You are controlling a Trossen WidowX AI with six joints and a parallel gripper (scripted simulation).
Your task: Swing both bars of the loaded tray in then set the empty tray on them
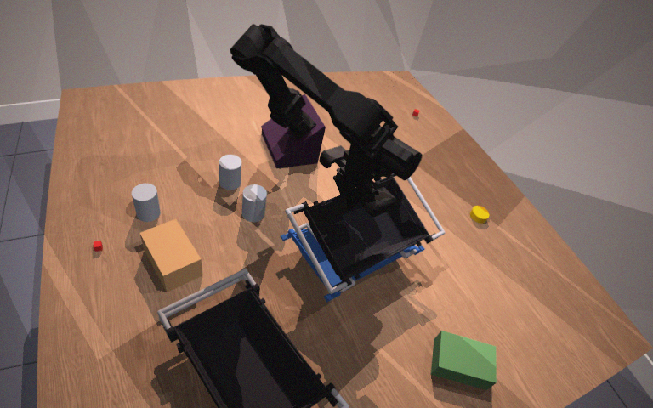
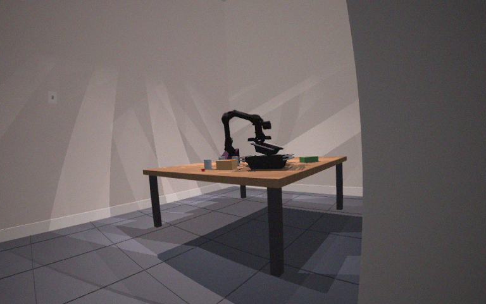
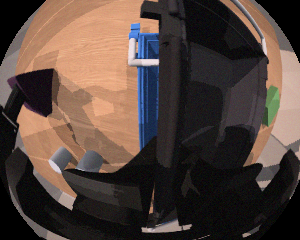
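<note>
The black tray lies 7 cm ahead of my gripper tip, 1 cm to the left of it and 1 cm above it. Also, from my gripper tip: yellow disc (7 cm ahead, 42 cm to the left, 10 cm below); then tan box (7 cm behind, 37 cm to the right, 8 cm below); then green block (37 cm ahead, 8 cm to the left, 9 cm below).
</note>
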